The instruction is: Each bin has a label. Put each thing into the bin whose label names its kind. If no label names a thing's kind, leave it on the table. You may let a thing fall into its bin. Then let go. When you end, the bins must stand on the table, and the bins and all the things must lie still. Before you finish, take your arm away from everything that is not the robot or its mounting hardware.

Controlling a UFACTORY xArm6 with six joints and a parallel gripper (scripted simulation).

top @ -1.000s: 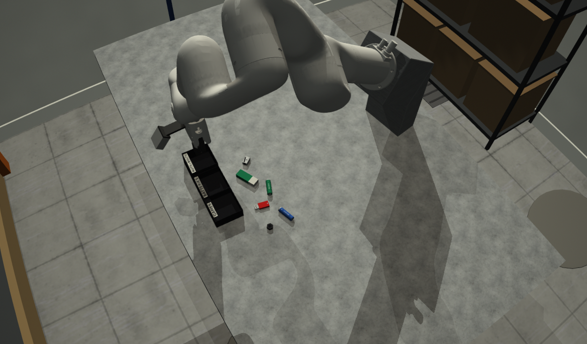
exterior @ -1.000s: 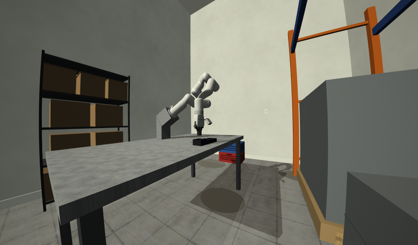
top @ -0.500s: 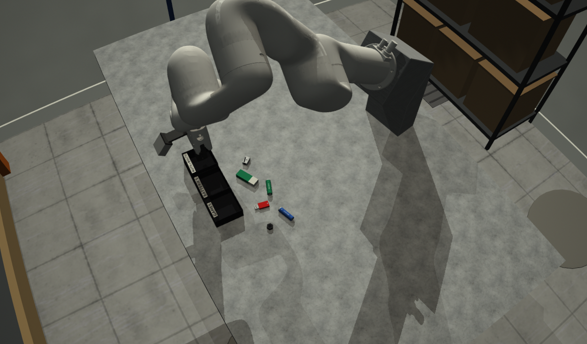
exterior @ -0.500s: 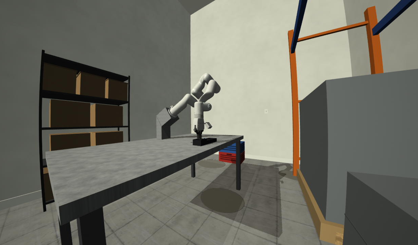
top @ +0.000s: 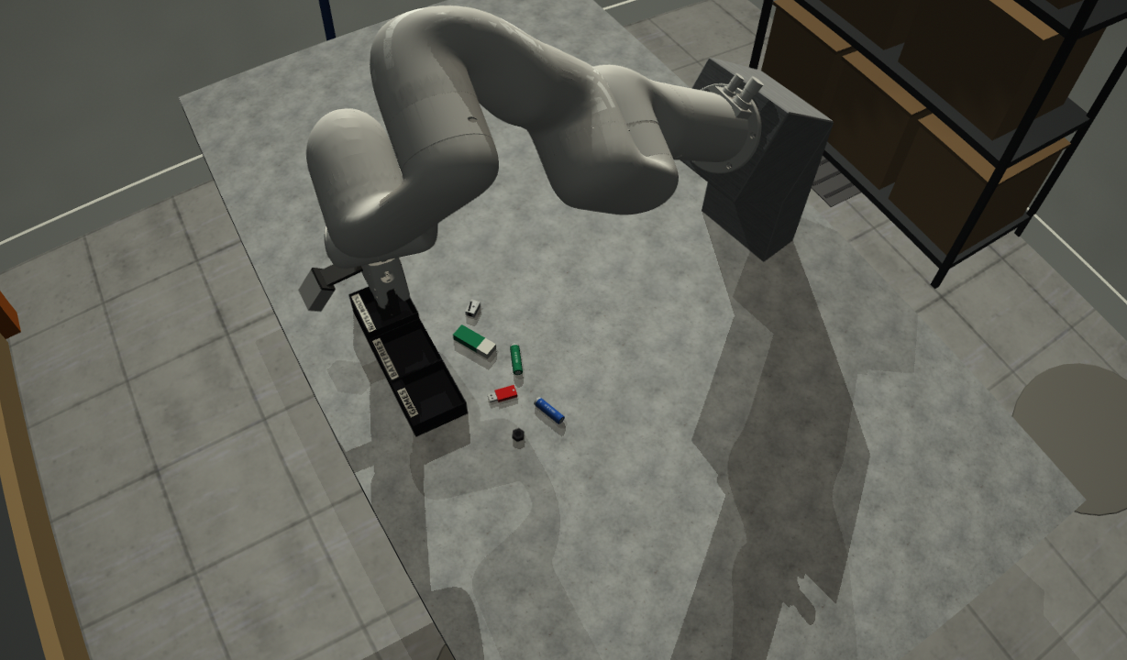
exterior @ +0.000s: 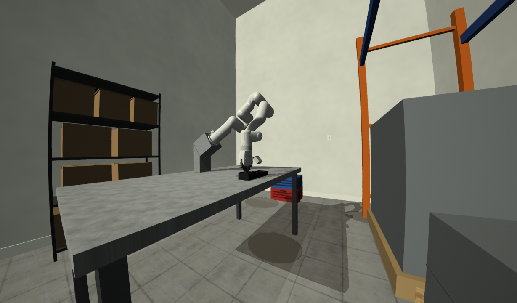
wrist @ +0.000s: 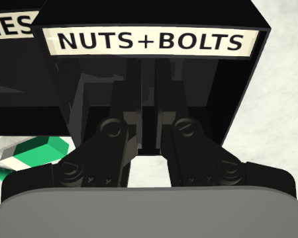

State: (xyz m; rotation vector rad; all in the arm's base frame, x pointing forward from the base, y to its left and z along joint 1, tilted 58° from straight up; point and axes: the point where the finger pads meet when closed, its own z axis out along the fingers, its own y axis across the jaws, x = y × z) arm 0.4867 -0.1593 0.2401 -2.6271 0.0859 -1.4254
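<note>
My gripper is now 8 cm to the right of the black three-compartment bin and 2 cm above it. From my hand the other things lie so: grey metal piece 12 cm behind, 4 cm to the left, 3 cm below; then white cartridge 11 cm to the left, 10 cm behind, 3 cm below; then green battery 16 cm to the left, 15 cm behind, 3 cm below.
</note>
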